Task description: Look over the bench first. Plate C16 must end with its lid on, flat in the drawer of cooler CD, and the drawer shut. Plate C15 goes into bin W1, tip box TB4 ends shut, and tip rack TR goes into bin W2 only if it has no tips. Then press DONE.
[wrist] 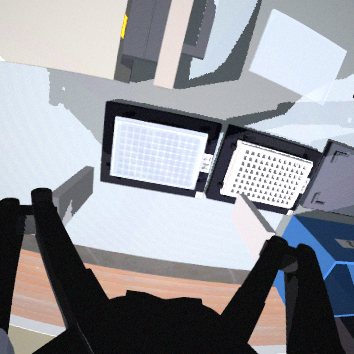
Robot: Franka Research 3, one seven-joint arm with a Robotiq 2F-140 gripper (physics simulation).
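A plate with a clear, grid-like top (159, 154) sits in a dark holder left of centre. A white plate with open wells (270, 175) sits in the dark holder to its right. I cannot read which is C15 or C16. A pale, flat rectangular piece (298, 56) lies on the bench at the upper right. A cream box (60, 37), perhaps cooler CD, is partly in view at the upper left, with a grey drawer-like part (145, 32) and a cream bar (171, 47) beside it. My gripper (165, 192) is open and empty, above the bench in front of the plates.
A blue bin (312, 235) stands at the right edge, near my right finger; its label is cut off or unreadable. A grey holder (332, 177) without a plate is right of the white plate. The bench's front edge (200, 272) and wooden floor (165, 285) lie below.
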